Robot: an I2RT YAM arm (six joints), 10 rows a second.
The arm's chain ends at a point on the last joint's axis. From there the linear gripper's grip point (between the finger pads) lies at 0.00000 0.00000 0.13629 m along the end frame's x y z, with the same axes.
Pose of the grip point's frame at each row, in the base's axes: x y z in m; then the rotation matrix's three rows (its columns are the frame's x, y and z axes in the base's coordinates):
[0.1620 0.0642 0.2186], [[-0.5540 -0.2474 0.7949], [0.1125 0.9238 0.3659], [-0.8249 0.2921 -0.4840]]
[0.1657 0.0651 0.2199], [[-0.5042 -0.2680 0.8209], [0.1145 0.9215 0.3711], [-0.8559 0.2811 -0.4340]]
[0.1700 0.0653 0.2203], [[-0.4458 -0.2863 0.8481], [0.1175 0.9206 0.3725], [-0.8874 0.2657 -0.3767]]
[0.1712 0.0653 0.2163], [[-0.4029 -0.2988 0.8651], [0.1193 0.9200 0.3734], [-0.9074 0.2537 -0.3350]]
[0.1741 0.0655 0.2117], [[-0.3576 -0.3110 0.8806], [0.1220 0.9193 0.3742], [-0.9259 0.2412 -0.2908]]
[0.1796 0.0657 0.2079], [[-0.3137 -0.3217 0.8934], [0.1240 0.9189 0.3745], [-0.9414 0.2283 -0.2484]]
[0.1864 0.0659 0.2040], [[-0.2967 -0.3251 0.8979], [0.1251 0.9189 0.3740], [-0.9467 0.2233 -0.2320]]
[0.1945 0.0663 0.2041], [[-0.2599 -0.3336 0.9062], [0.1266 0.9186 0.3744], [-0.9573 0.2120 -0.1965]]
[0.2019 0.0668 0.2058], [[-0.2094 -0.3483 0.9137], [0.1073 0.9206 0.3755], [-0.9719 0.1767 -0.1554]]
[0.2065 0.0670 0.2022], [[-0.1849 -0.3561 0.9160], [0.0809 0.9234 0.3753], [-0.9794 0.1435 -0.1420]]
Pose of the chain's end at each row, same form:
[0.0537 0.0143 0.2846], [[-0.5540 -0.2474 0.7949], [0.1125 0.9238 0.3659], [-0.8249 0.2921 -0.4840]]
[0.0538 0.0145 0.2790], [[-0.5042 -0.2680 0.8209], [0.1145 0.9215 0.3711], [-0.8559 0.2811 -0.4340]]
[0.0544 0.0145 0.2716], [[-0.4458 -0.2863 0.8481], [0.1175 0.9206 0.3725], [-0.8874 0.2657 -0.3767]]
[0.0533 0.0144 0.2620], [[-0.4029 -0.2988 0.8651], [0.1193 0.9200 0.3734], [-0.9074 0.2537 -0.3350]]
[0.0541 0.0145 0.2513], [[-0.3576 -0.3110 0.8806], [0.1220 0.9193 0.3742], [-0.9259 0.2412 -0.2908]]
[0.0578 0.0147 0.2418], [[-0.3137 -0.3217 0.8934], [0.1240 0.9189 0.3745], [-0.9414 0.2283 -0.2484]]
[0.0640 0.0149 0.2356], [[-0.2967 -0.3251 0.8979], [0.1251 0.9189 0.3740], [-0.9467 0.2233 -0.2320]]
[0.0710 0.0153 0.2309], [[-0.2599 -0.3336 0.9062], [0.1266 0.9186 0.3744], [-0.9573 0.2120 -0.1965]]
[0.0774 0.0156 0.2270], [[-0.2094 -0.3483 0.9137], [0.1073 0.9206 0.3755], [-0.9719 0.1767 -0.1554]]
[0.0817 0.0159 0.2216], [[-0.1849 -0.3561 0.9160], [0.0809 0.9234 0.3753], [-0.9794 0.1435 -0.1420]]

